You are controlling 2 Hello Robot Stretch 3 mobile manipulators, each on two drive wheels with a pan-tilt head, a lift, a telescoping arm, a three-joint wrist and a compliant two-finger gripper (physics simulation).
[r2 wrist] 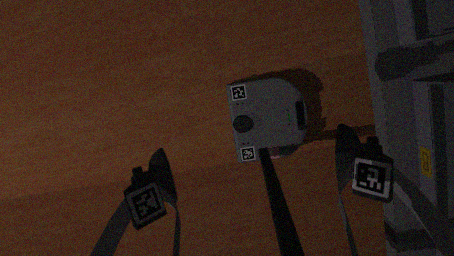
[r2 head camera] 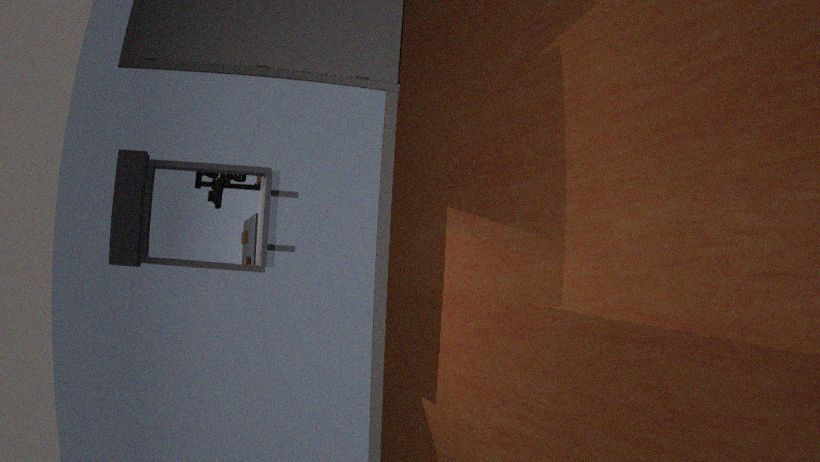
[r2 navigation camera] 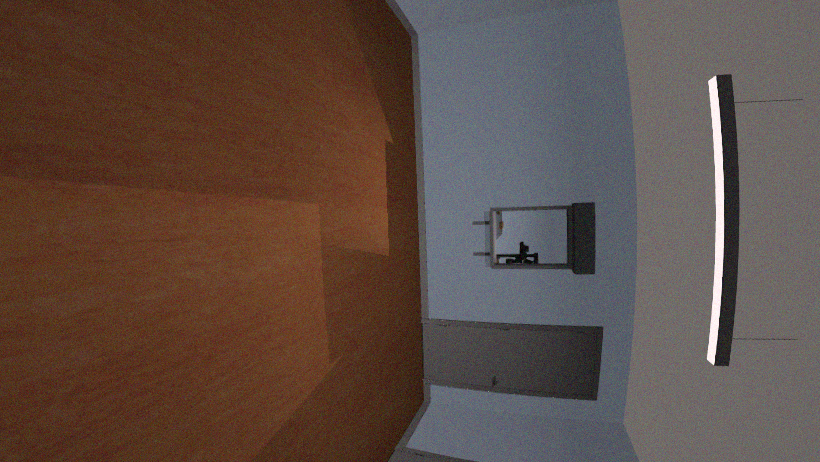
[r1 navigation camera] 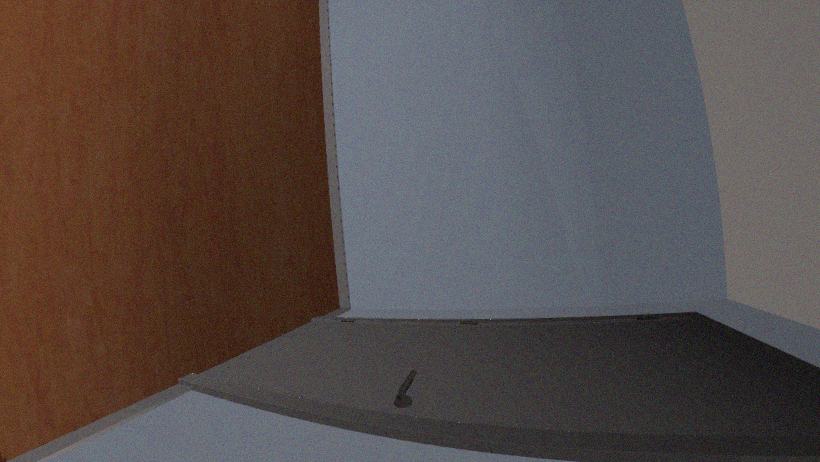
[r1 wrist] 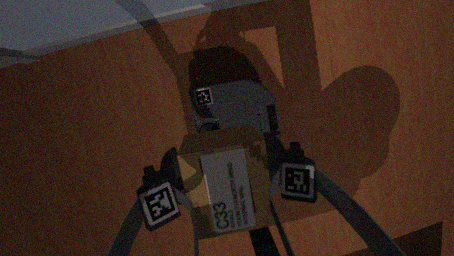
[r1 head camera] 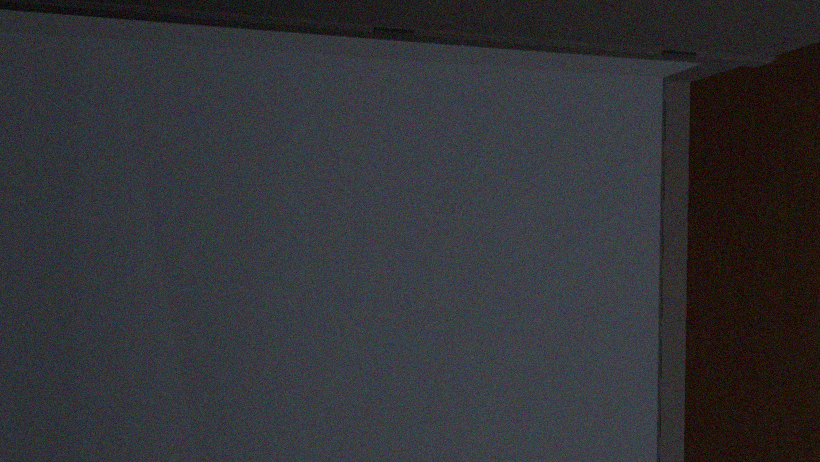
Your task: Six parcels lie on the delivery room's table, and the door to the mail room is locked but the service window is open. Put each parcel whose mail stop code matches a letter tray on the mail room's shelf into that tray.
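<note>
In the r1 wrist view, r1's gripper [r1 wrist: 223,159] is shut on a brown parcel [r1 wrist: 190,200] with a white label reading C33, held above r1's base. In the r2 wrist view, r2's gripper [r2 wrist: 254,161] is open, with its fingers wide apart and no parcel between them. Beside it, at the right, stands the grey shelf [r2 wrist: 376,100] with letter trays and a yellow code label [r2 wrist: 425,162] too dark to read. Through the service window [r2 head camera: 206,264] [r2 navigation camera: 530,208] show small orange-brown parcels [r2 head camera: 245,237] [r2 navigation camera: 500,224] on a grey table [r2 head camera: 250,225]. Their codes are unreadable.
Dark parts of a robot [r2 head camera: 216,189] [r2 navigation camera: 523,252] show through the window. A grey door [r1 navigation camera: 545,373] [r2 navigation camera: 510,358] [r2 head camera: 258,34] is shut in the blue wall. r1's base [r1 wrist: 240,107] and r2's base [r2 wrist: 272,112] stand on the brown floor. A ceiling lamp [r2 navigation camera: 727,218] hangs above.
</note>
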